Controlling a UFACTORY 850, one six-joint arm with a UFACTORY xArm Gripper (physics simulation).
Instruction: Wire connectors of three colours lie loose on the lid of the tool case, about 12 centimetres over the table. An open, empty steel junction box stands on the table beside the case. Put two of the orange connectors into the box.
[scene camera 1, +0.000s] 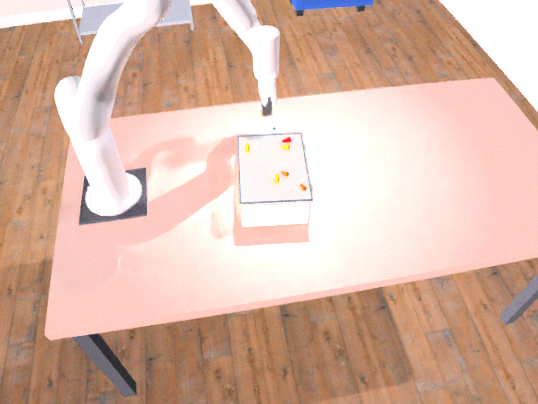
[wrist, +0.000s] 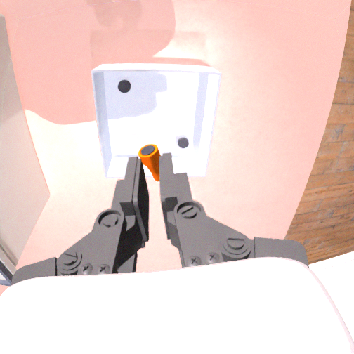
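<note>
My gripper (scene camera 1: 267, 113) (wrist: 153, 174) is shut on an orange connector (wrist: 150, 152), whose wide open end points up the wrist view. It is held above the table, over the near part of the steel junction box (wrist: 101, 125) in the wrist view. The box is open and empty, with two dark round spots on its floor. In the scene view it is a pale, washed-out shape behind the case. On the case lid (scene camera 1: 260, 167) lie two more orange connectors (scene camera 1: 285, 173) (scene camera 1: 303, 187), three yellow ones (scene camera 1: 247, 148) (scene camera 1: 285, 147) (scene camera 1: 276, 178) and a red one (scene camera 1: 287, 140).
The tool case (scene camera 1: 275, 213) (wrist: 20, 150) stands in front of the box in the scene view and at the left edge of the wrist view. The pink table (scene camera 1: 400, 175) (wrist: 265, 125) reaches far to the right. The arm's dark base plate (scene camera 1: 140, 200) is at the left.
</note>
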